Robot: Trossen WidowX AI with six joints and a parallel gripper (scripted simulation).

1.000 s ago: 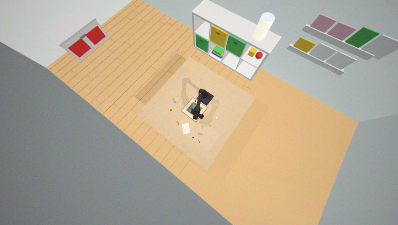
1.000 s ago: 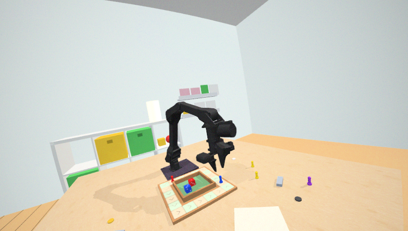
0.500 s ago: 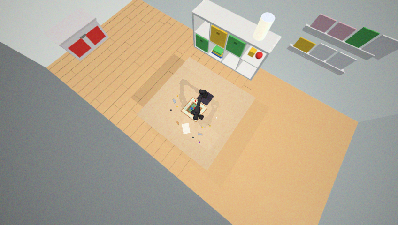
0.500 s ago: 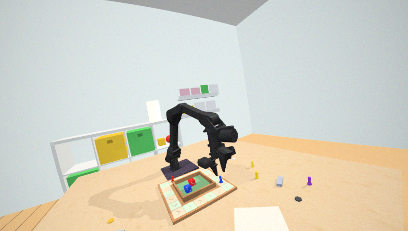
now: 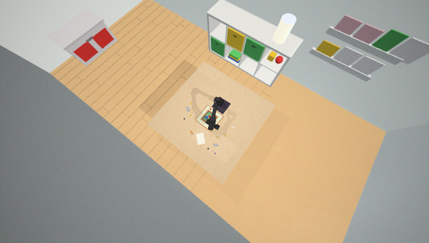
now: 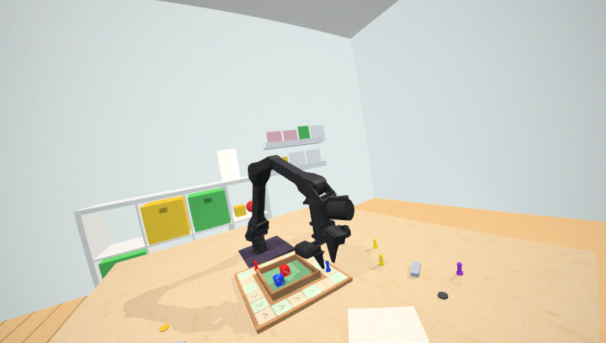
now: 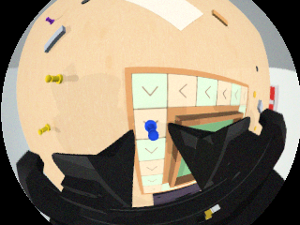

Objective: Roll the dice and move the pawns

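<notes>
Right now my gripper tip is right at the blue pawn. The rest, counted from my gripper tip: green tray (90 mm behind, 100 mm to the right, 20 mm below); then white sheet (220 mm ahead, 80 mm to the right, 30 mm below); then grey block (210 mm ahead, 150 mm to the left, 20 mm below).
</notes>
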